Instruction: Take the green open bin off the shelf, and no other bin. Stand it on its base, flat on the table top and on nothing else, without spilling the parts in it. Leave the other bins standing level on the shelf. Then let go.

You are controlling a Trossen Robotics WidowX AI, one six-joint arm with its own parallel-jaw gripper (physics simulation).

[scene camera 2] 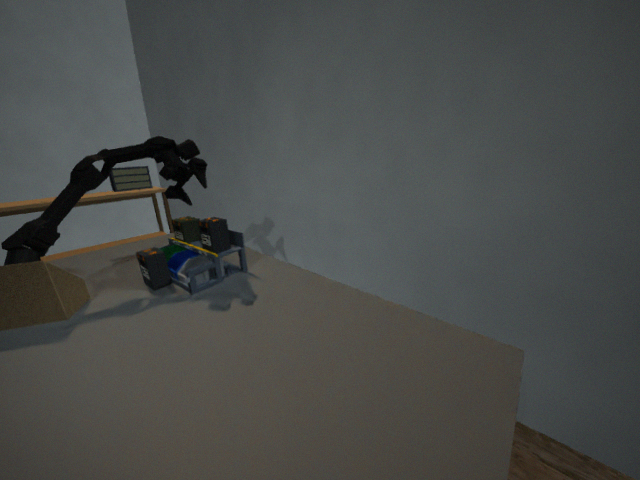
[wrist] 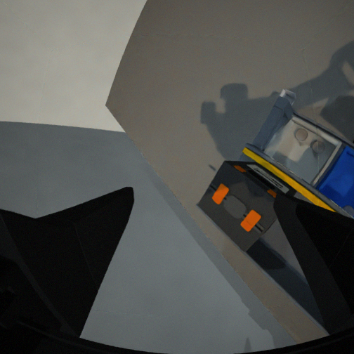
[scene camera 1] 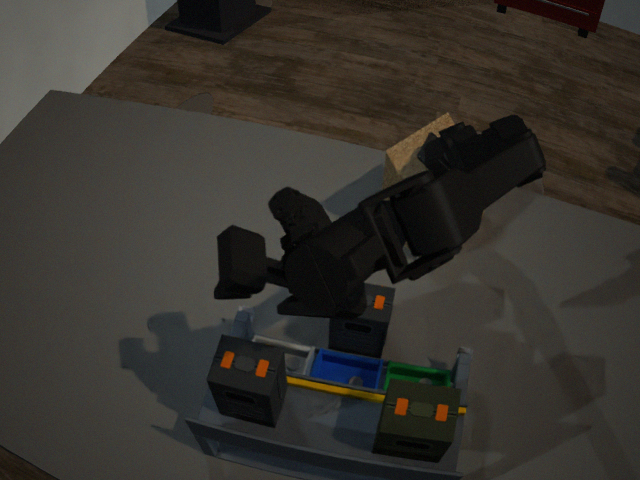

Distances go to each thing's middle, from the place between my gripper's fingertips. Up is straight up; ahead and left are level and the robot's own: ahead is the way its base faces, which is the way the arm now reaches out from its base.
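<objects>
The blue bin [scene camera 1: 329,365] is 27 cm below my hand, 10 cm to the left of it and 8 cm behind it. I find the green open bin [scene camera 1: 400,371] 20 cm to the left of my hand and 12 cm behind it, and it is 27 cm below my hand. As for the grey bin [scene camera 1: 306,354], it is 5 cm behind my hand, 1 cm to the right of it and 27 cm below it, while the yellow strip [scene camera 1: 291,381] is 21 cm below my hand, 11 cm to the left of it and 4 cm behind it.
</objects>
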